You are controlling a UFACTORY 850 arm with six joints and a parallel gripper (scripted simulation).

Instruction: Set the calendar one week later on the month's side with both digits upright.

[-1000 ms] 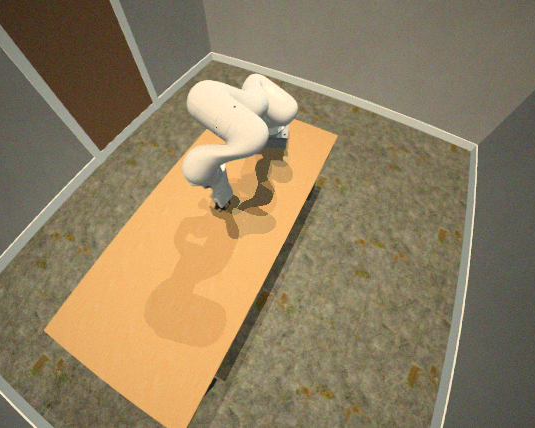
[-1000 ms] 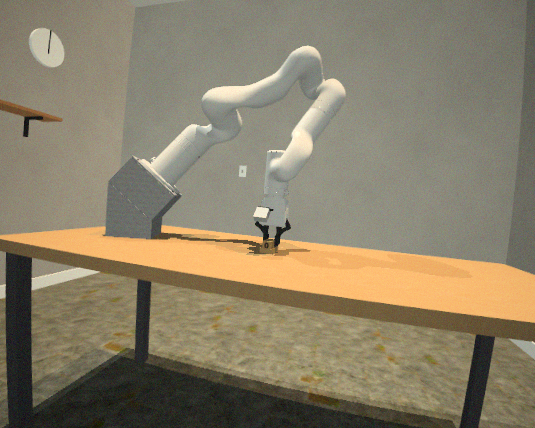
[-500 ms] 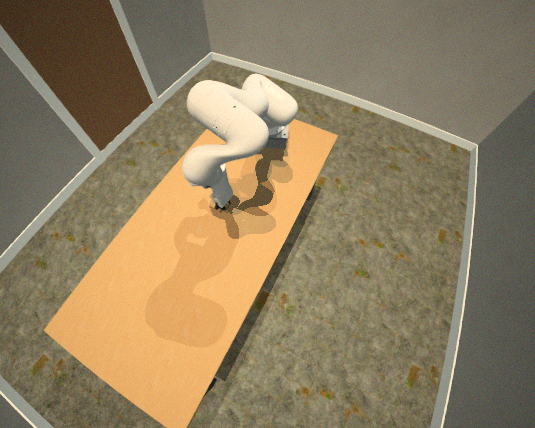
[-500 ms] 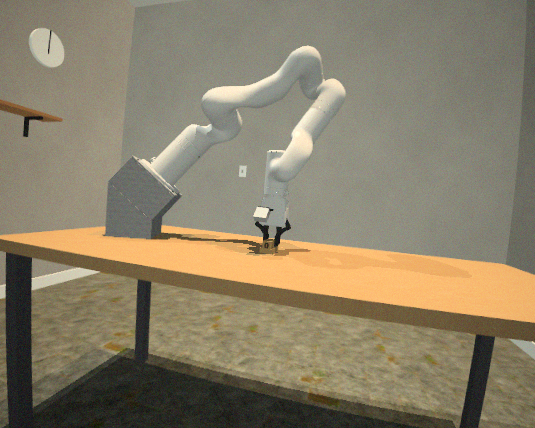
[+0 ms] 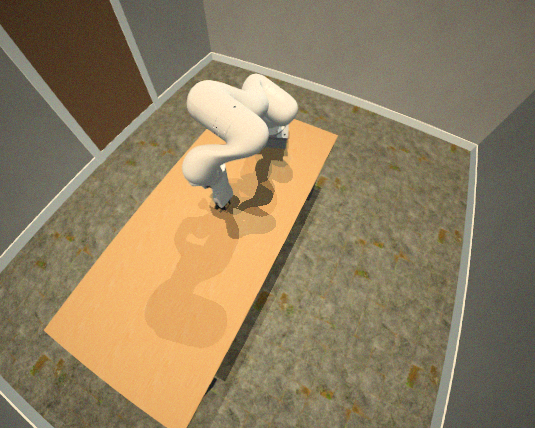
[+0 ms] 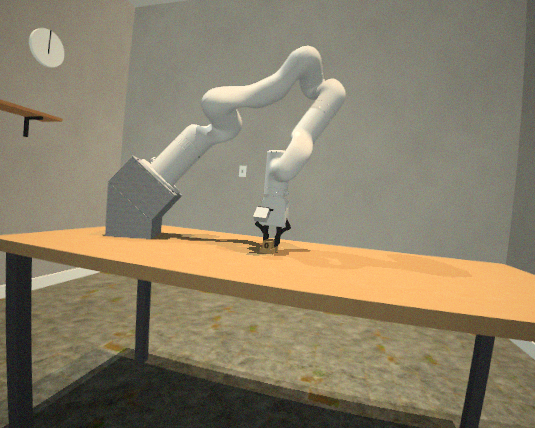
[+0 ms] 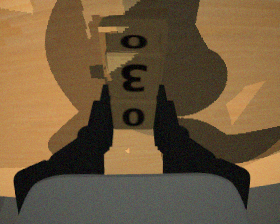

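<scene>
Now: the wooden calendar tray 2 cm to the right of my hand and 3 cm below it.
</scene>
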